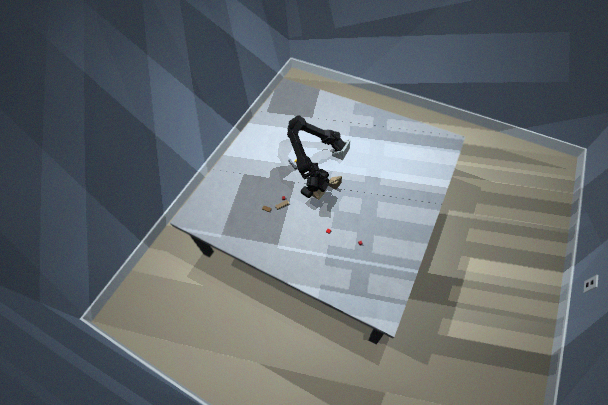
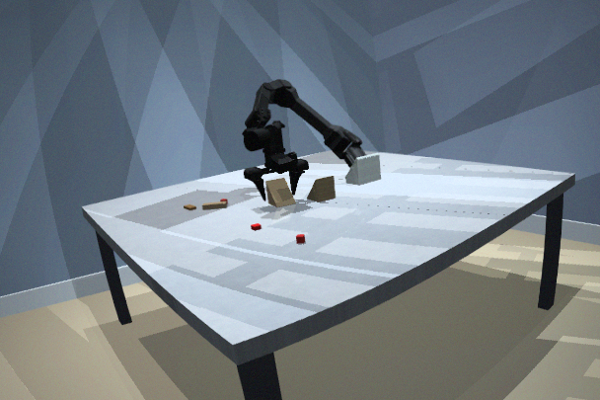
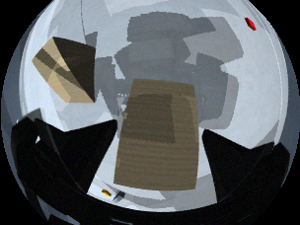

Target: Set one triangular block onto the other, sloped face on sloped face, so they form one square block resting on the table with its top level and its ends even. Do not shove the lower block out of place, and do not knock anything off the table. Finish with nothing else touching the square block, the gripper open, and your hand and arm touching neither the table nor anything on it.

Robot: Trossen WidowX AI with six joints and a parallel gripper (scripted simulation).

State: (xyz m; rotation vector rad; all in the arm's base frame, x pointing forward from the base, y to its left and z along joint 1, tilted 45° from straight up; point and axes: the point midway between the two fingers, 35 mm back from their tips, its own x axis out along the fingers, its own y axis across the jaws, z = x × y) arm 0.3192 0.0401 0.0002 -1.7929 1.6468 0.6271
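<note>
Now: gripper tip 1 cm to the left of the tan triangular block. The rest, counted from my gripper tip: orange block 12 cm behind, 22 cm to the right, 1 cm below; then grey rod 9 cm behind, 22 cm to the right, 1 cm below.
</note>
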